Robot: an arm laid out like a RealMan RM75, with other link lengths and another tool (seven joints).
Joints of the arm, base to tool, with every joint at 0 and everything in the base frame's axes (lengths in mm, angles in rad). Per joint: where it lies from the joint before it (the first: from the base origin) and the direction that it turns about. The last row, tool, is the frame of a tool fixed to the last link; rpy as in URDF.
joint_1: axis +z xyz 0 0 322.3
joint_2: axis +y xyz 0 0 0
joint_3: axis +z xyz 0 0 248.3
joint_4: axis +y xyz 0 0 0
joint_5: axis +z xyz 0 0 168
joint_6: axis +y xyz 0 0 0
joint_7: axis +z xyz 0 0 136.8
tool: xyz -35 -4 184 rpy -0.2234 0 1.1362
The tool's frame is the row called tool.
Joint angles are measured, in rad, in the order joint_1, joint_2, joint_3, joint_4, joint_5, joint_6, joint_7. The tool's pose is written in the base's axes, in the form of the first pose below.
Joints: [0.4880 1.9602 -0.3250 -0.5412 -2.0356 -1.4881 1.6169]
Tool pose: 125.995 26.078 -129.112 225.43 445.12 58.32
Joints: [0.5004 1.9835 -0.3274 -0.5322 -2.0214 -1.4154 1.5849]
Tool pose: 125.580 28.574 -130.383 230.32 457.33 54.30
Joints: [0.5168 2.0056 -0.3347 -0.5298 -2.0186 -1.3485 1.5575]
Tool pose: 126.249 30.804 -130.734 233.84 467.52 47.59
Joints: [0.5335 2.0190 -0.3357 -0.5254 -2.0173 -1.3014 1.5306]
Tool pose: 126.820 32.676 -130.501 234.47 475.78 44.03
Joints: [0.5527 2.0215 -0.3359 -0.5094 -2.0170 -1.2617 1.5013]
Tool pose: 127.639 34.295 -129.808 234.36 483.38 41.72
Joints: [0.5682 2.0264 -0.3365 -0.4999 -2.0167 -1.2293 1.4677]
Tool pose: 128.697 35.973 -128.595 233.34 489.18 39.19
